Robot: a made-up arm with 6 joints. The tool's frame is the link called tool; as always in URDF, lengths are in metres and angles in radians.
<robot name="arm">
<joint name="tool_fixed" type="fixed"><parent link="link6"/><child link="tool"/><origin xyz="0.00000 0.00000 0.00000" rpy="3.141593 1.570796 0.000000"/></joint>
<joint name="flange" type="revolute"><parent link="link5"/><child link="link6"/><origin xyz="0.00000 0.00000 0.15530" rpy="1.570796 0.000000 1.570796"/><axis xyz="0 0 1"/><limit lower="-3.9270" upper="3.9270" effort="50" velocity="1.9"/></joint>
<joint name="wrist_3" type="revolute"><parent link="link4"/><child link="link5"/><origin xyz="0.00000 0.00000 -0.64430" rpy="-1.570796 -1.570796 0.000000"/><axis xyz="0 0 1"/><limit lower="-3.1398" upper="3.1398" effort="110" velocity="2.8"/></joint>
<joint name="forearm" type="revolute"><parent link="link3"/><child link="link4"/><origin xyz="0.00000 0.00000 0.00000" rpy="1.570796 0.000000 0.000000"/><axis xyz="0 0 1"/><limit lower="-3.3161" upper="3.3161" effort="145" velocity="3"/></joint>
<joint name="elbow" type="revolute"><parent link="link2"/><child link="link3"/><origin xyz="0.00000 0.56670 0.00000" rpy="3.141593 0.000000 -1.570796"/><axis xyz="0 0 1"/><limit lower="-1.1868" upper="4.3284" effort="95" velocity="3"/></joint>
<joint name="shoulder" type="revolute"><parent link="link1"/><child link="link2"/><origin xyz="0.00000 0.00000 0.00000" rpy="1.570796 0.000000 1.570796"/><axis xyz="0 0 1"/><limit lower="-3.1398" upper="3.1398" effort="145" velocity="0.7"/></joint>
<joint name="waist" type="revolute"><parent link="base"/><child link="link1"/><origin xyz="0.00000 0.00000 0.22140" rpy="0.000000 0.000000 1.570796"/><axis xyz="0 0 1"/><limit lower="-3.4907" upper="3.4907" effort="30" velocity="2.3"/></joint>
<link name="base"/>
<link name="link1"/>
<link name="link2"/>
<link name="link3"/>
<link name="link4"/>
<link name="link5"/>
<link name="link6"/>
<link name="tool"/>
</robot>
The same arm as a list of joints. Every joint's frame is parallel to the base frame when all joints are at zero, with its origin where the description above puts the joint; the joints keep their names.
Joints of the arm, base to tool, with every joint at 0 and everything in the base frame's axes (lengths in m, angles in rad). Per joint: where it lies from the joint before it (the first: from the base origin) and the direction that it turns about. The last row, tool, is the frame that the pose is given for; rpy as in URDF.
waist: axis +z origin 0 0 0.2214
shoulder: axis +y origin 0 0 0
elbow: axis -y origin 0 0 0.5667
forearm: axis -x origin 0 0 0
wrist_3: axis -y origin 0.6443 0 0
flange: axis -x origin 0 -0.1553 0
tool: origin 0 0 0 rpy 0 0 0
Joint limits (rad, base to tool): -3.4907..3.4907 -3.1398..3.1398 -1.1868..4.3284 -3.3161..3.3161 -3.1398..3.1398 -3.927..3.927

